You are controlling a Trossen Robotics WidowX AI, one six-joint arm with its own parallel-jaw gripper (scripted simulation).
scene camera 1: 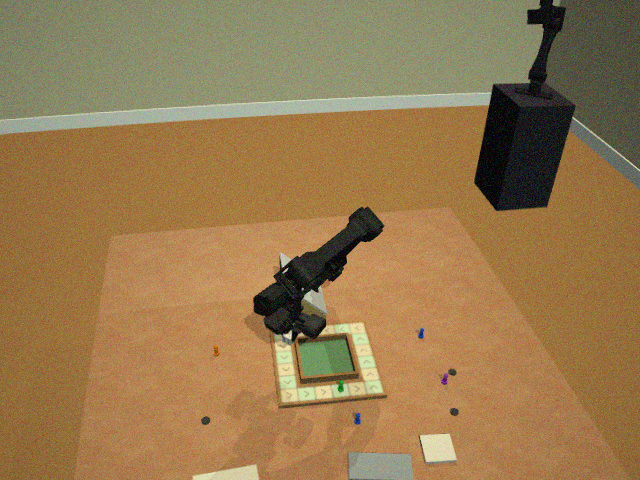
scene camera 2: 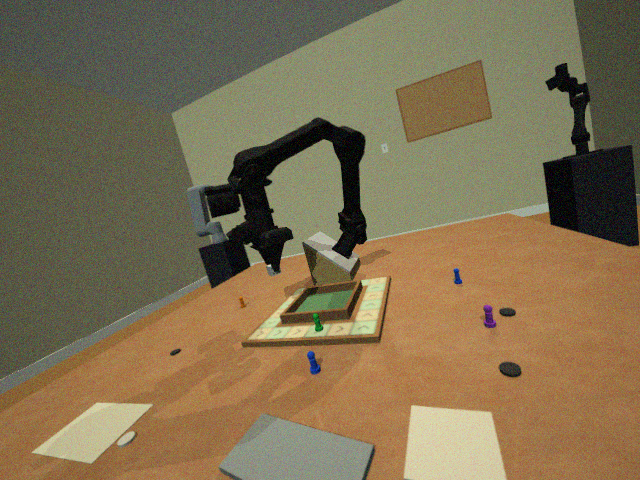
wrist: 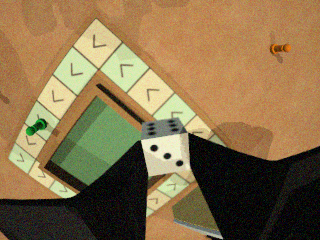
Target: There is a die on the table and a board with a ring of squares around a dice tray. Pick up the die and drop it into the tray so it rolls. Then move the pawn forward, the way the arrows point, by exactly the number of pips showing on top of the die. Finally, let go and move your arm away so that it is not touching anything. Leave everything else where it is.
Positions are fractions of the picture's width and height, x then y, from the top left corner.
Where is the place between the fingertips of my gripper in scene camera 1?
0.45, 0.71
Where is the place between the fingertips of my gripper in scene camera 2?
0.43, 0.56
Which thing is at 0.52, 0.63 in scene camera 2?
A green tray.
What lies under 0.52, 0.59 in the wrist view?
A white die.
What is my gripper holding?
A white die.
